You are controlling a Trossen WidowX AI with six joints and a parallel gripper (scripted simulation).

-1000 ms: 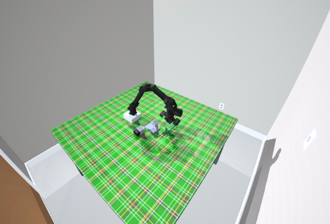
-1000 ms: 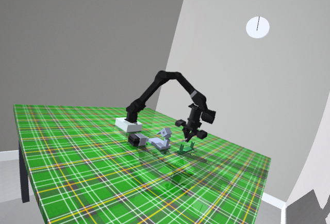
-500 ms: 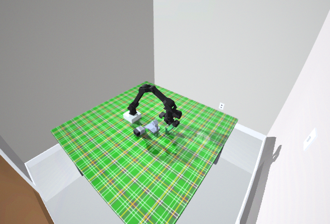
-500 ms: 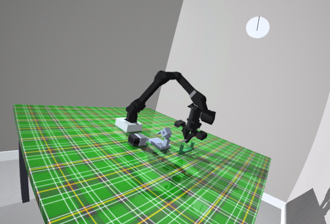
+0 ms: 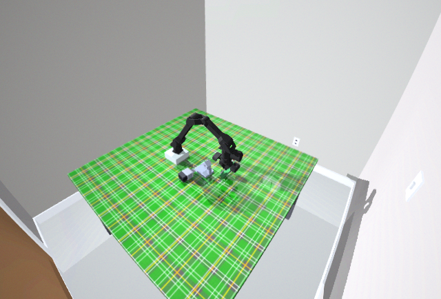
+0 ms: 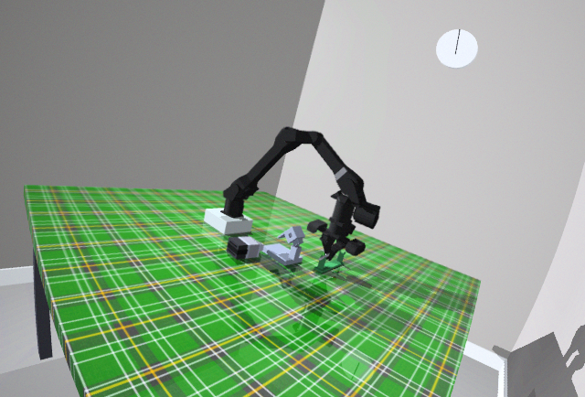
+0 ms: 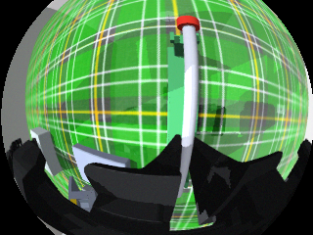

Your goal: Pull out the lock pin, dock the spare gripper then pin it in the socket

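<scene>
The green u-shaped cradle is 20 mm to the left of my gripper tip. The rest, counted from my gripper tip: light grey mount 110 mm behind, 70 mm to the right, 30 mm above; spare gripper 200 mm behind, 160 mm to the right, 10 mm below.
</scene>
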